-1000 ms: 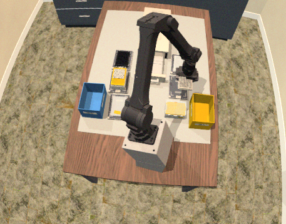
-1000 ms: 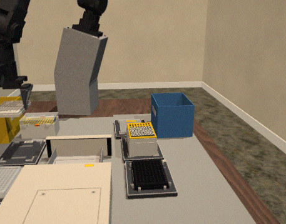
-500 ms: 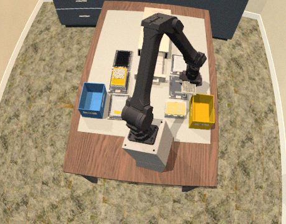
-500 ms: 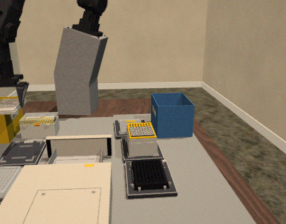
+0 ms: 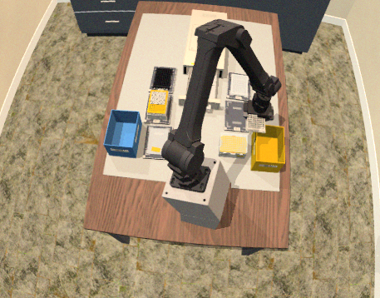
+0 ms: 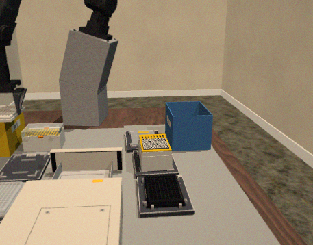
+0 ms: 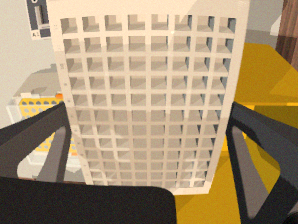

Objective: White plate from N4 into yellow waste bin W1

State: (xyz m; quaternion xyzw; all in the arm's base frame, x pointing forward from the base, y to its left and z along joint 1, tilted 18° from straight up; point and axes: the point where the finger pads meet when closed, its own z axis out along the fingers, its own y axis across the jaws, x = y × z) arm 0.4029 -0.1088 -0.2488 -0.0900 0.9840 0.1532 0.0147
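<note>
Now: the yellow waste bin 80 mm behind my hand, 90 mm to the right of it and 110 mm below it. The rest, counted from my hand: white plate (right at my hand); then clear plate (240 mm ahead, 100 mm to the left, 130 mm below); then dark nest (70 mm ahead, 80 mm to the left, 140 mm below).
</note>
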